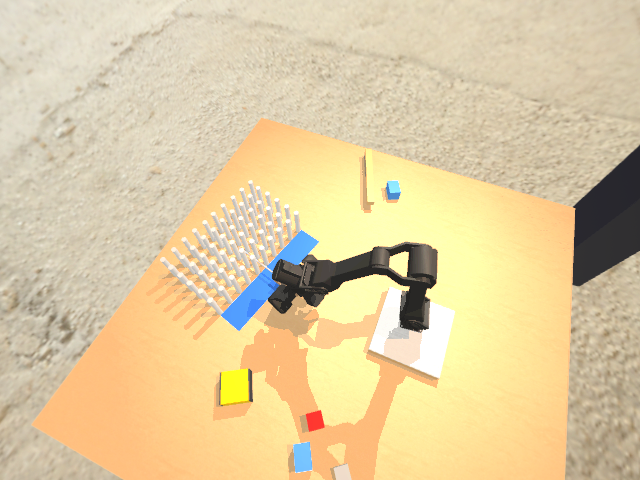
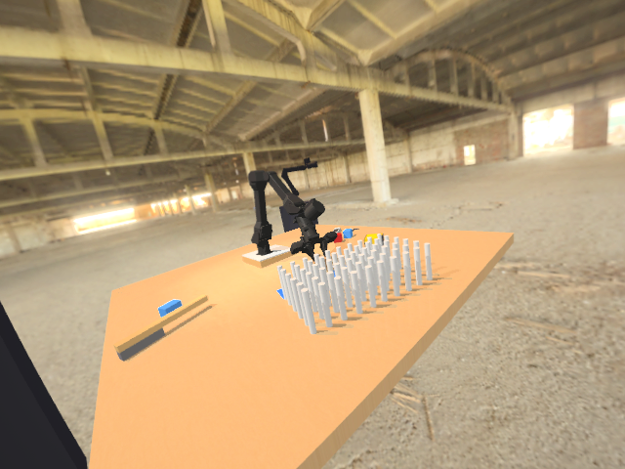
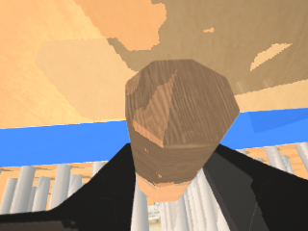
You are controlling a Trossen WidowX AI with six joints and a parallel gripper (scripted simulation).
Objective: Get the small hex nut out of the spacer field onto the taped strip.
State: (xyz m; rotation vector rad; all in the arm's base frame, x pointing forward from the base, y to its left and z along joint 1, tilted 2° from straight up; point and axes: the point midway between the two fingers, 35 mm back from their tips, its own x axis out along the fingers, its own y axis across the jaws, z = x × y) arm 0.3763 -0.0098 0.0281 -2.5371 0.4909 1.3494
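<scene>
My gripper tip is 6 cm short of the blue taped strip, 3 cm to the left of it and 3 cm above it. Also, from my gripper tip: hook tool (9 cm ahead, 4 cm to the right); red block (34 cm to the left, 19 cm behind, 1 cm below); hex nut (22 cm ahead, 9 cm to the right, 3 cm below).
</scene>
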